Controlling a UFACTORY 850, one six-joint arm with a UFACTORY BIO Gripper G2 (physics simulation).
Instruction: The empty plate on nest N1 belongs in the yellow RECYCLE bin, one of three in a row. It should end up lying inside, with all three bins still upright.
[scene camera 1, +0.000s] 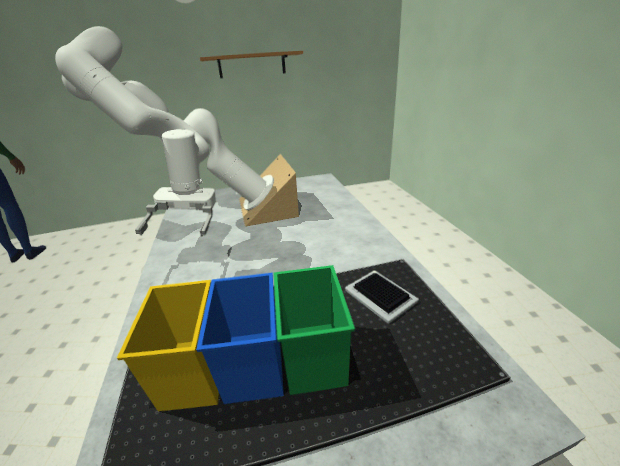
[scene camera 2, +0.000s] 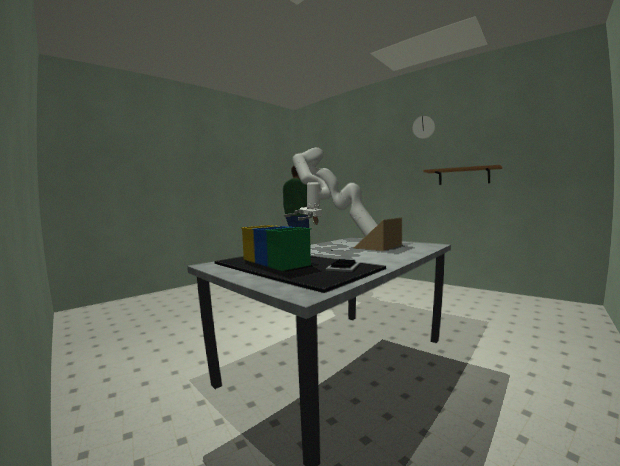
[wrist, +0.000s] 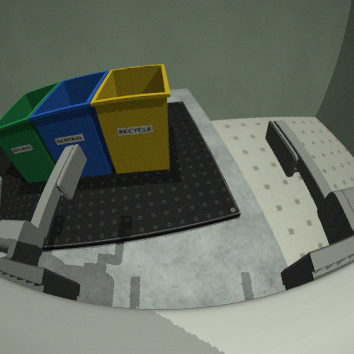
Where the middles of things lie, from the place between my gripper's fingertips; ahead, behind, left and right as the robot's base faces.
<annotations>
I see my gripper 25 cm short of the yellow bin (scene camera 1: 160, 350), 2 cm to the left of it and 13 cm above it. The rest, counted from my hand: black plate (scene camera 1: 386, 295) (24 cm ahead, 48 cm to the left, 20 cm below); then blue bin (scene camera 1: 238, 338) (29 cm ahead, 11 cm to the left, 13 cm below); then green bin (scene camera 1: 314, 326) (33 cm ahead, 24 cm to the left, 13 cm below).
</annotations>
